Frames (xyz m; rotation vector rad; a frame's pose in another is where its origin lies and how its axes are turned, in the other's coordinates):
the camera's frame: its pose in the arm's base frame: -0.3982 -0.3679 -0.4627 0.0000 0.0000 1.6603
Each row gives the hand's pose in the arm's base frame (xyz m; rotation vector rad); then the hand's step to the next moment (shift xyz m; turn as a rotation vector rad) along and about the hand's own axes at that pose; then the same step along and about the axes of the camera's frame.
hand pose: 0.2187 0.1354 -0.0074 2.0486 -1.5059 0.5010
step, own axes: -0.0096 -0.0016 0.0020 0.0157 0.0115 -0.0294
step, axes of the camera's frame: 0.0064 0.0009 -0.0075 0.0044 0.0052 0.0346
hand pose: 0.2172 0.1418 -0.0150 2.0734 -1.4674 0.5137
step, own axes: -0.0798 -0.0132 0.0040 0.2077 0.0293 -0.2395
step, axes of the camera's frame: 0.0606 0.0088 -0.0530 -0.0141 -0.0410 0.3154
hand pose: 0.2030 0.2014 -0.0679 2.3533 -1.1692 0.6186
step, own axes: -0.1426 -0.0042 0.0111 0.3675 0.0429 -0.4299
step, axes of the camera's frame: 0.0907 0.0640 -0.0903 -0.0172 -0.0794 0.5613
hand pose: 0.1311 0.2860 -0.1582 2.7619 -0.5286 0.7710
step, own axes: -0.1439 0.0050 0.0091 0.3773 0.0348 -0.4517
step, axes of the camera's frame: 0.0429 0.1092 -0.0840 -0.0060 -0.0816 0.5839
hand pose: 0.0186 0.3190 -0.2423 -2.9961 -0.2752 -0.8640
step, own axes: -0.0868 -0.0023 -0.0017 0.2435 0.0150 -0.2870
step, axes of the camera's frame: -0.0056 0.0743 -0.0446 0.0036 -0.0544 0.3727
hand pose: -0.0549 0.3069 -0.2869 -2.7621 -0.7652 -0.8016
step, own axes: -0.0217 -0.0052 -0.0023 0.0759 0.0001 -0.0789
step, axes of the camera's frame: -0.0038 0.0199 -0.0097 0.0079 -0.0200 0.1074
